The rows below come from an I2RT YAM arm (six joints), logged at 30 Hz.
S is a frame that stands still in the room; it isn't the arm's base.
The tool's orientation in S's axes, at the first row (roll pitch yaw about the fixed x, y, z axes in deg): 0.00, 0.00, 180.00
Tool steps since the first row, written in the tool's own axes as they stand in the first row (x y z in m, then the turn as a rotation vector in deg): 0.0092, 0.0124, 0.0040, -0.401, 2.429, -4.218; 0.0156, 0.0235, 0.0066, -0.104, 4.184, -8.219; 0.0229, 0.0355, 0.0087, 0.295, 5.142, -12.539; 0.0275, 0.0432, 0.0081, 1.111, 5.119, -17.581; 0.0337, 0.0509, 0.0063, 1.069, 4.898, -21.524; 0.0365, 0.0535, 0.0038, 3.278, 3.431, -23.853; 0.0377, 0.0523, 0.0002, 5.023, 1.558, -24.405; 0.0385, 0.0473, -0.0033, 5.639, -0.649, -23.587; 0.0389, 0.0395, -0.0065, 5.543, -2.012, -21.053; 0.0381, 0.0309, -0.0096, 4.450, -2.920, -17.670; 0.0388, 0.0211, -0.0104, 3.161, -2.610, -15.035; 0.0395, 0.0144, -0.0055, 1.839, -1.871, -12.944; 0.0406, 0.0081, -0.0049, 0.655, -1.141, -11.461
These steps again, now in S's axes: -0.0092, -0.0124, 0.0040, 0.401, -2.429, -4.218; -0.0156, -0.0235, 0.0066, 0.104, -4.184, -8.219; -0.0229, -0.0355, 0.0087, -0.295, -5.142, -12.539; -0.0275, -0.0432, 0.0081, -1.111, -5.119, -17.581; -0.0337, -0.0509, 0.0063, -1.069, -4.898, -21.524; -0.0365, -0.0535, 0.0038, -3.278, -3.431, -23.853; -0.0377, -0.0523, 0.0002, -5.023, -1.558, -24.405; -0.0385, -0.0473, -0.0033, -5.639, 0.649, -23.587; -0.0389, -0.0395, -0.0065, -5.543, 2.012, -21.053; -0.0381, -0.0309, -0.0096, -4.450, 2.920, -17.670; -0.0388, -0.0211, -0.0104, -3.161, 2.610, -15.035; -0.0395, -0.0144, -0.0055, -1.839, 1.871, -12.944; -0.0406, -0.0081, -0.0049, -0.655, 1.141, -11.461
